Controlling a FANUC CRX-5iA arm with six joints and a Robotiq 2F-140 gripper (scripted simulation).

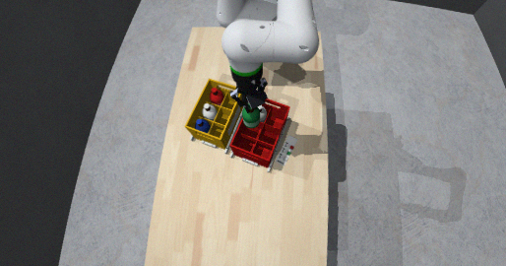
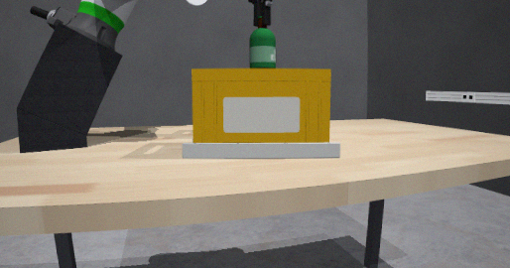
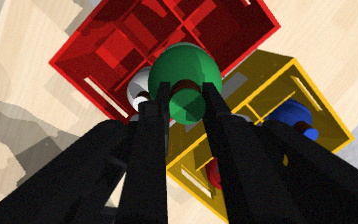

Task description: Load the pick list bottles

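Now: the green bottle 80 mm below my hand. Also, from my hand: red crate (40 mm to the left, 270 mm below); yellow crate (20 mm behind, 190 mm to the right, 270 mm below); blue bottle (60 mm ahead, 240 mm to the right, 260 mm below).
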